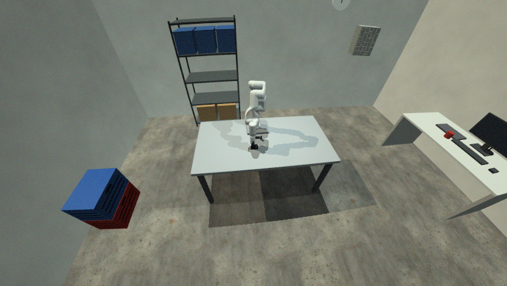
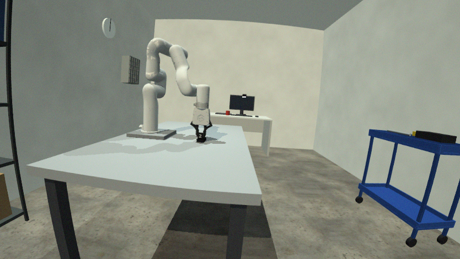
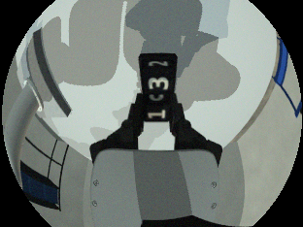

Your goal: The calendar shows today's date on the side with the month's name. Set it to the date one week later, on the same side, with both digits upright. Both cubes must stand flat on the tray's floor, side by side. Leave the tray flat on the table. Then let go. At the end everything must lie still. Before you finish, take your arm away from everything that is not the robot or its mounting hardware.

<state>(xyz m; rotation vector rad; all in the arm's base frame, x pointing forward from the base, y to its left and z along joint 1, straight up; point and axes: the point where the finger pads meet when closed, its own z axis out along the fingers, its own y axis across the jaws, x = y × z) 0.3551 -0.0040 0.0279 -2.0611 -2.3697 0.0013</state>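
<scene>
The cube is 10 mm below my hand.
</scene>
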